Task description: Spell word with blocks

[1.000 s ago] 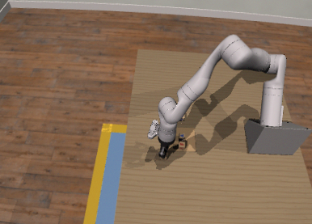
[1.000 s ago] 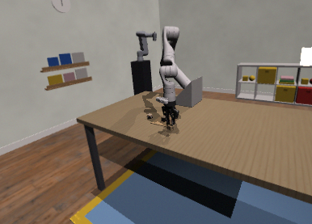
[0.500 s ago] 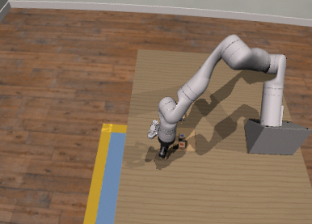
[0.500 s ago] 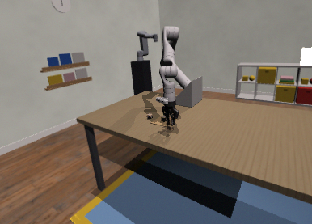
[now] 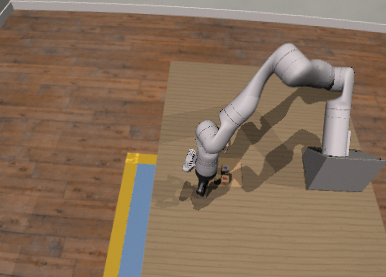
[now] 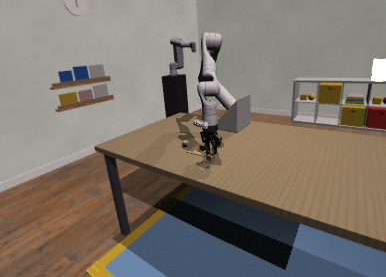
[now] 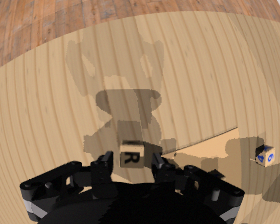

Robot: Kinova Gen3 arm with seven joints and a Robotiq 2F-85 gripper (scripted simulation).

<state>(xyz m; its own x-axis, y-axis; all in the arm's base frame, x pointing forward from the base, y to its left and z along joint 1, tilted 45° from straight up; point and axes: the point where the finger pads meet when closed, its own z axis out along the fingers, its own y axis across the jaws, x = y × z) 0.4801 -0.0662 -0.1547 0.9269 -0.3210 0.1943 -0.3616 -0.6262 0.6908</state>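
Now: hand 40 mm above the R block. From my hand the other things lie so: tan mat 90 mm behind, 100 mm to the right, 60 mm below.
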